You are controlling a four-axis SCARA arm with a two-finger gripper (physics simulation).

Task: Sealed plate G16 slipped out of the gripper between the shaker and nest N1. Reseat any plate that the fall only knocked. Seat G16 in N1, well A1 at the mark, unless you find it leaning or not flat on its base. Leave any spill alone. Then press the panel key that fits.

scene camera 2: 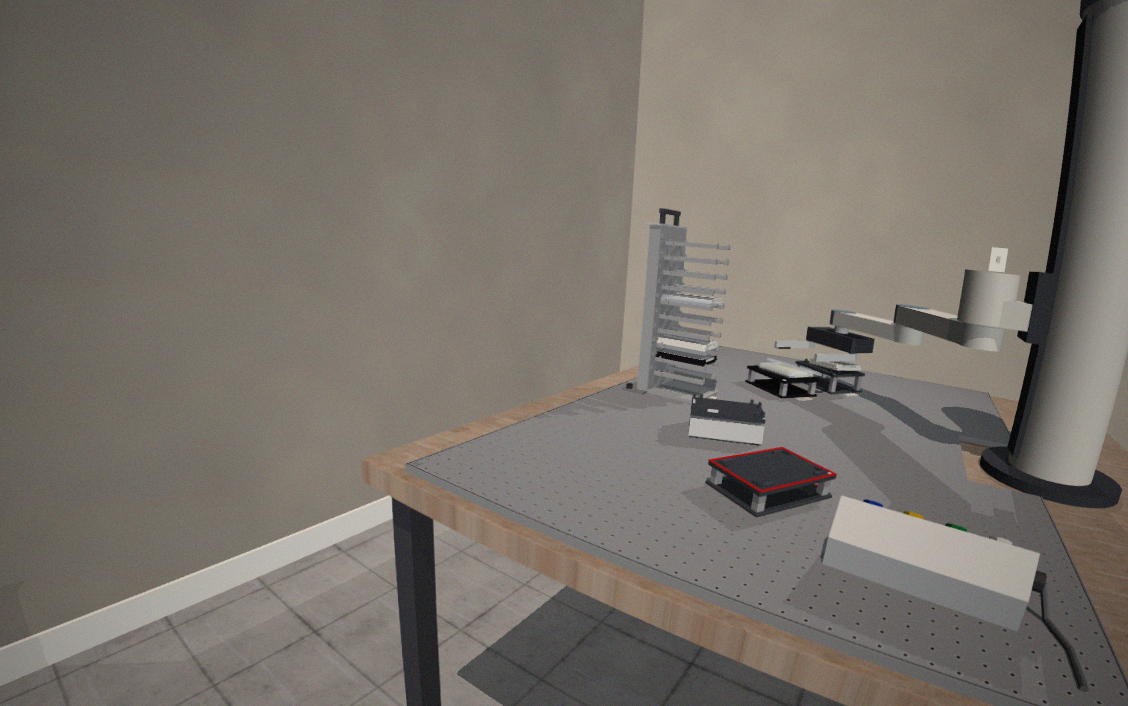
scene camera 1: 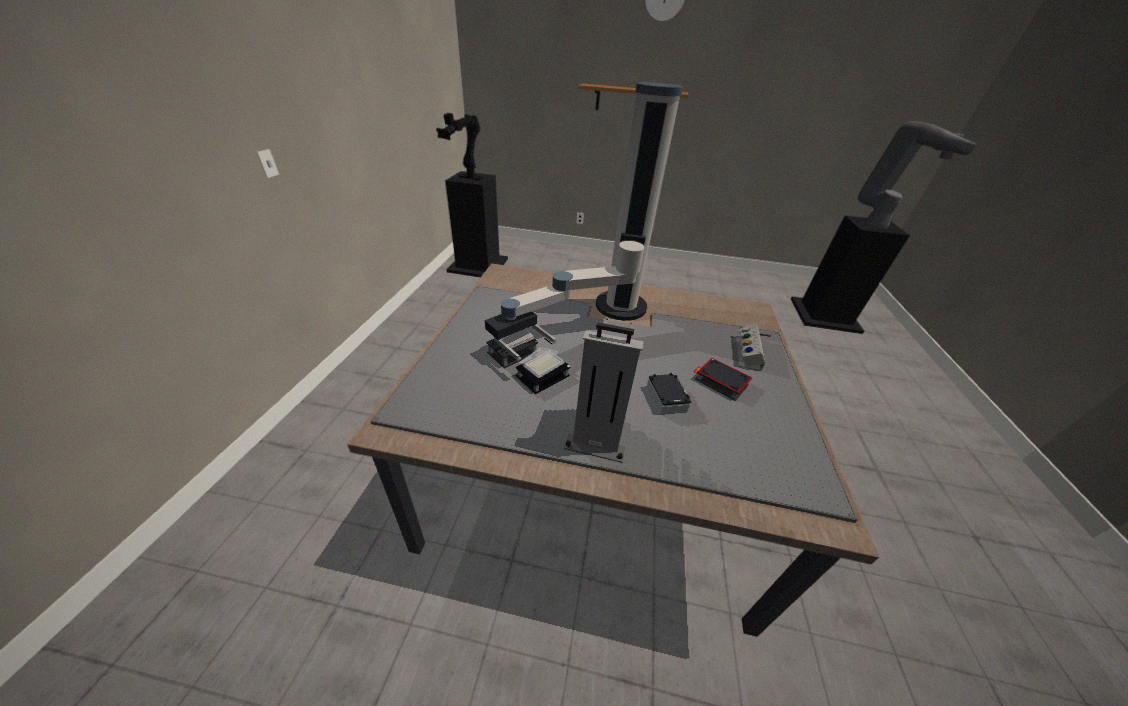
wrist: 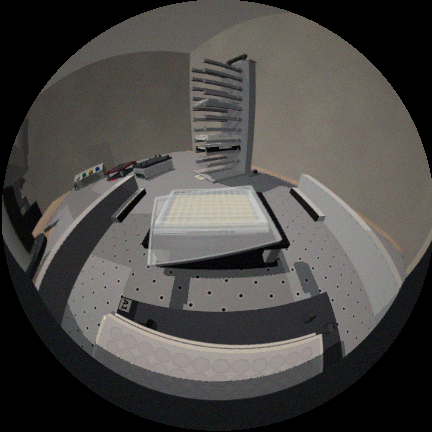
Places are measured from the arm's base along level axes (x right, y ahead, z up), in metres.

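Pixels of known places: gripper, fingertip midpoint: (scene camera 2: 794, 350) (scene camera 1: 537, 349) (wrist: 217, 179); arm's base, origin of the base link: (scene camera 2: 1046, 479) (scene camera 1: 620, 306).
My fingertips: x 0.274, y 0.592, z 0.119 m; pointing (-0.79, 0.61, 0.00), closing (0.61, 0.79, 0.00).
Ahead of a thing's pixels: the offset from my fingertips to its top centre. "spot": to the spot under its first point.
A plate with cream wells @[dx -0.005, dy -0.006, dz -0.028 m] (scene camera 1: 543, 363) (scene camera 2: 781, 367) (wrist: 215, 207) lies on a black raised nest @[spot: dx +0.048, dy +0.061, dz -0.059 m] (wrist: 281, 227). A clear flat piece @[spot: dx +0.025, dy -0.022, dz -0.047 m] (wrist: 215, 245) sits askew at its near side. A pale plate with round wells @[spot: dx +0.092, dy -0.073, dz -0.032 m] (wrist: 215, 360) is at the bottom of the wrist view, on a dark nest @[spot: dx +0.080, dy -0.056, dz -0.050 m] (wrist: 225, 325) with an A1 mark. No plate label is readable, so I cannot tell which is G16. My gripper (scene camera 1: 536, 348) (scene camera 2: 813, 350) (wrist: 217, 179) is open and empty, above the nest pair. The key panel @[dx -0.829, dy -0.350, dz -0.022 m] (scene camera 1: 751, 348) (scene camera 2: 927, 557) (wrist: 90, 176) has blue, yellow, green and white keys.
A tall plate rack (scene camera 1: 604, 366) (scene camera 2: 654, 308) (wrist: 249, 115) holds some plates near the table's front edge. A grey box with a black top @[spot: dx -0.485, dy +0.033, dz -0.051 m] (scene camera 1: 669, 389) (scene camera 2: 726, 420) (wrist: 153, 166) and a red-rimmed black stand (scene camera 1: 723, 376) (scene camera 2: 769, 468) lie between rack and panel.
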